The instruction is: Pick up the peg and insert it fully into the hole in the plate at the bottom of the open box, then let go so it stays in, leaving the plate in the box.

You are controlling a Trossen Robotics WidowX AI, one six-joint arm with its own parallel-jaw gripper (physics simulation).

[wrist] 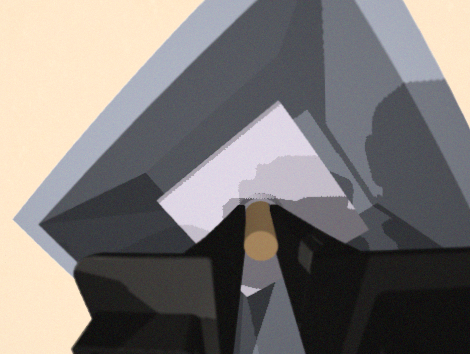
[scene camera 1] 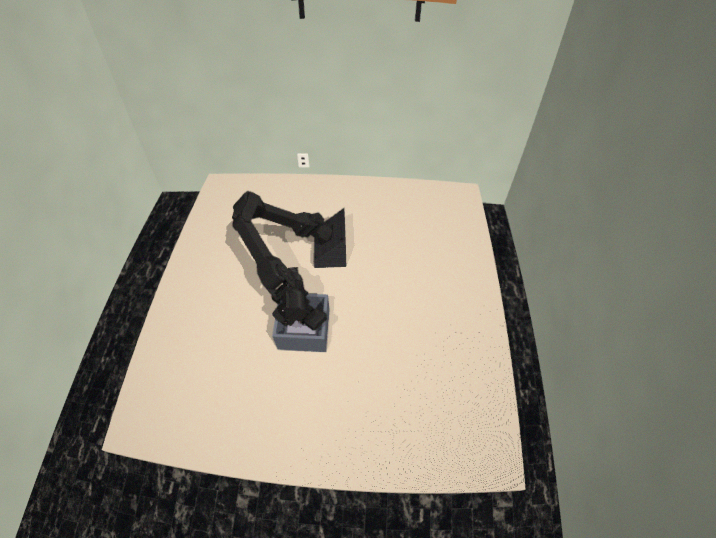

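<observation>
A tan round peg is held between the black fingertips in the wrist view, its end face toward the camera. My gripper is shut on it, over the plate. The pale lilac plate lies at the bottom of the open blue-grey box. A thin curved edge of the hole shows just behind the peg's far end; the rest of the hole is hidden by the peg and fingers. How deep the peg sits cannot be told. In the scene view the arm's wrist covers the peg and much of the box.
The box walls surround the gripper on all sides. The arm bends out to the left from its dark base, which stands behind the box on the beige table top. Shadows fall over the plate and the box's right wall.
</observation>
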